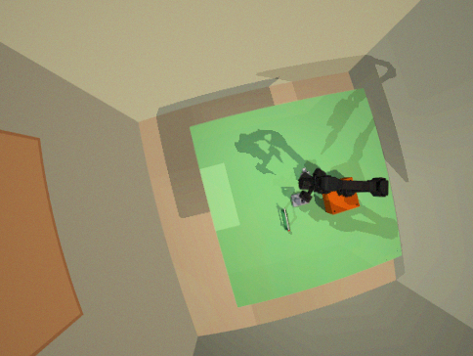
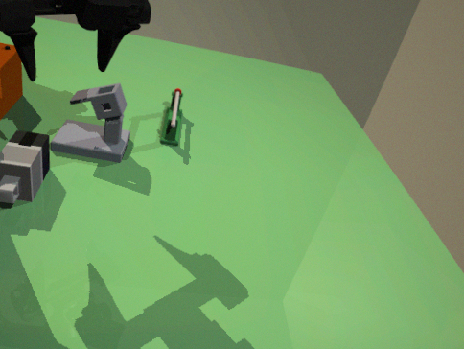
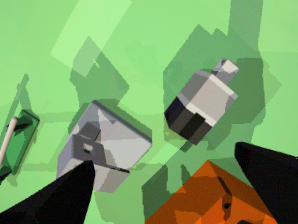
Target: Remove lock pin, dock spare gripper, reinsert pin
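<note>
My gripper tip is 130 mm above the spare gripper, 50 mm past it and 40 mm to the left of it. Round my gripper tip: green rest: 190 mm to the left, 160 mm ahead, 130 mm below; grey mount: 100 mm below, 90 mm to the left, 30 mm ahead.
</note>
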